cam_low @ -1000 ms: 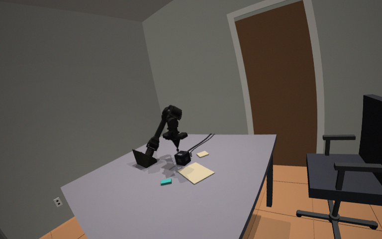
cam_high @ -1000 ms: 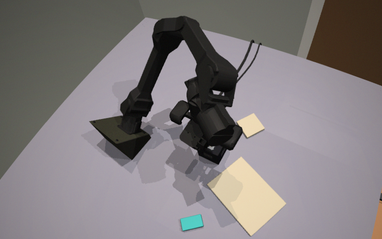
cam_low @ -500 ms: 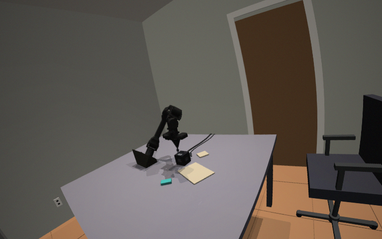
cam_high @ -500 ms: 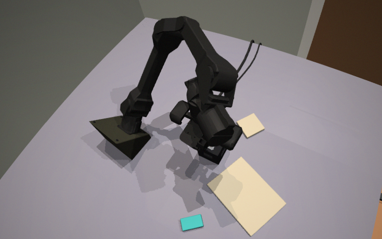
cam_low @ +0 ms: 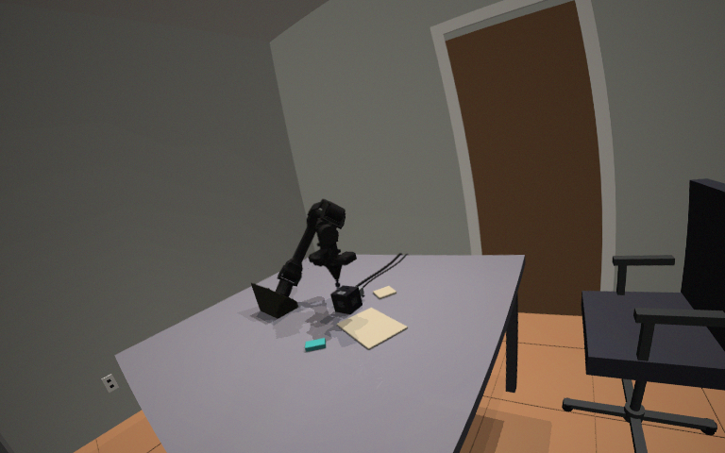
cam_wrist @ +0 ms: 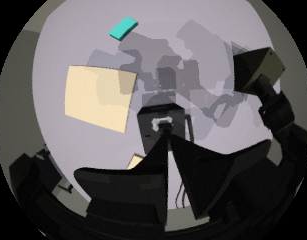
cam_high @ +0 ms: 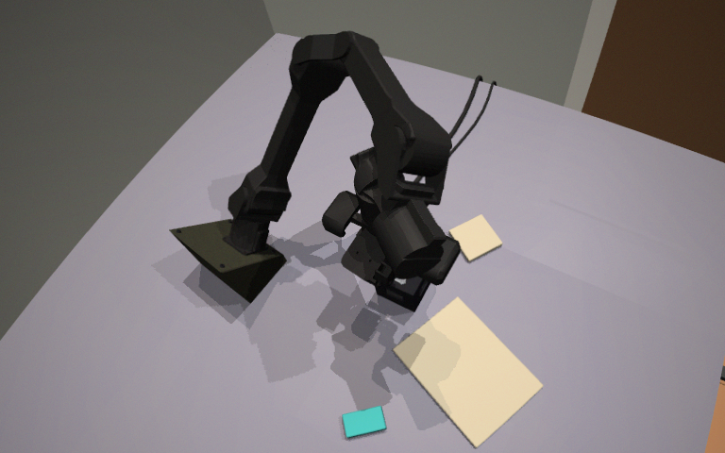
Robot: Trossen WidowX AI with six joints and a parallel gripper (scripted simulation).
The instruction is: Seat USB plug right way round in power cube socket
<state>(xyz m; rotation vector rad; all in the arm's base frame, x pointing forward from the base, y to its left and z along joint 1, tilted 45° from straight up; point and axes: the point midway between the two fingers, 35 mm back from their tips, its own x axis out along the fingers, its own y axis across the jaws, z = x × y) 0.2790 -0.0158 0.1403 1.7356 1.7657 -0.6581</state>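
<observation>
Right now my gripper tip is 2 cm above the USB plug. The rest, counted from my gripper tip: small cream pad 6 cm ahead, 17 cm to the left, 13 cm below; USB socket 6 cm below; large cream sheet 17 cm ahead, 5 cm to the right, 13 cm below.
</observation>
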